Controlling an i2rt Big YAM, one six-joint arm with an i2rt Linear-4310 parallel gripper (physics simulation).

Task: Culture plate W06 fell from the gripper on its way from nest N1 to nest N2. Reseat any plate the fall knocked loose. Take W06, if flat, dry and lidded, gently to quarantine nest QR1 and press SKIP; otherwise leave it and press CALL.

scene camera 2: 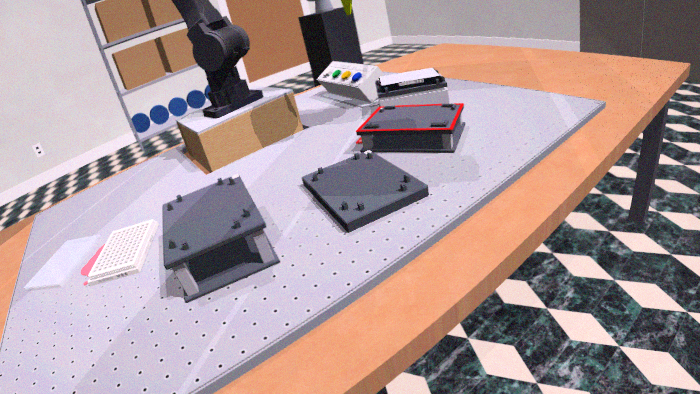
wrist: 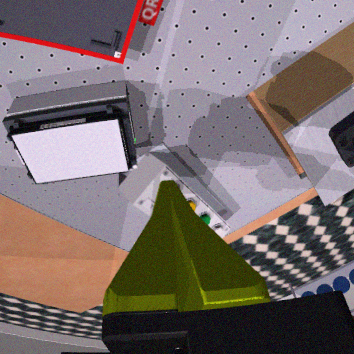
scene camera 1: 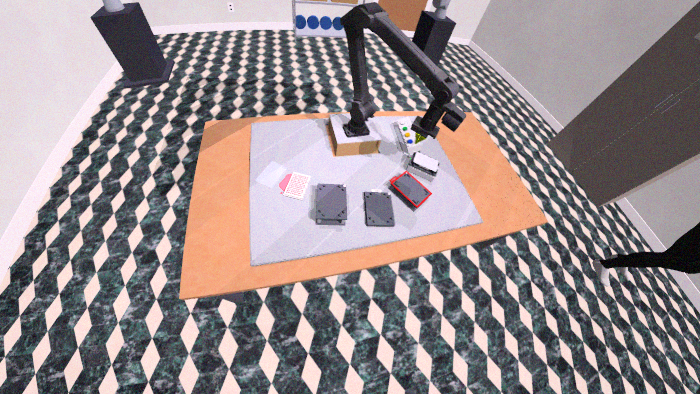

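Seen in the pictures: gripper, fingertip midpoint: (scene camera 2: 348, 14) (wrist: 166, 188) (scene camera 1: 415, 143); arm's base at its link origin: (scene camera 2: 233, 106) (scene camera 1: 356, 130).
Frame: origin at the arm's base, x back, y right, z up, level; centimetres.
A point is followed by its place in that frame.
The fallen white plate (scene camera 1: 297, 185) @(y 33.4, x -21.7, z -7.4 cm) (scene camera 2: 122, 251) @(y 33.7, x -22.3, z -7.6 cm) lies on the board, wells uncovered, beside a pink spill (scene camera 1: 285, 182) @(y 38.2, x -18.1, z -8.5 cm) (scene camera 2: 92, 262) @(y 38.9, x -18.0, z -8.6 cm). A clear lid (scene camera 1: 270, 175) @(y 44.2, x -13.3, z -7.9 cm) (scene camera 2: 62, 262) @(y 43.8, x -13.4, z -7.9 cm) lies apart, left of it. The red-edged nest QR1 (scene camera 1: 411, 189) @(y -15.8, x -36.4, z -4.7 cm) (scene camera 2: 415, 117) @(y -16.0, x -36.7, z -4.7 cm) (wrist: 65, 25) @(y -18.6, x -32.6, z -4.7 cm) holds no plate. My gripper (scene camera 1: 420, 140) @(y -15.8, x -25.2, z 13.8 cm) (wrist: 166, 188) @(y -15.8, x -25.2, z 13.8 cm) is shut and empty, fingertips over the white button box (scene camera 2: 367, 85) @(y -27.2, x -13.1, z -3.9 cm) (wrist: 145, 200) @(y -29.9, x -12.3, z -0.9 cm). Green and yellow buttons show beside the fingers in the wrist view; the blue one is hidden there. Contact cannot be told from the wrist view.
A raised dark nest (scene camera 1: 331, 201) @(y 21.9, x -35.4, z -2.8 cm) (scene camera 2: 215, 215) @(y 21.2, x -37.1, z -2.8 cm) and a low dark nest (scene camera 1: 379, 208) @(y 1.7, x -41.0, z -7.1 cm) (scene camera 2: 365, 182) @(y 1.6, x -41.9, z -7.1 cm) stand near the board's front. A grey device with a white top (scene camera 1: 425, 162) @(y -28.7, x -24.7, z -1.8 cm) (scene camera 2: 410, 77) @(y -28.5, x -25.5, z -1.8 cm) (wrist: 72, 152) @(y -29.2, x -24.3, z -1.8 cm) stands between QR1 and the button box. The arm's wooden base (scene camera 1: 356, 146) @(y 1.8, x -7.6, z -3.3 cm) (scene camera 2: 240, 135) @(y 3.5, x -7.5, z -4.4 cm) is nearby.
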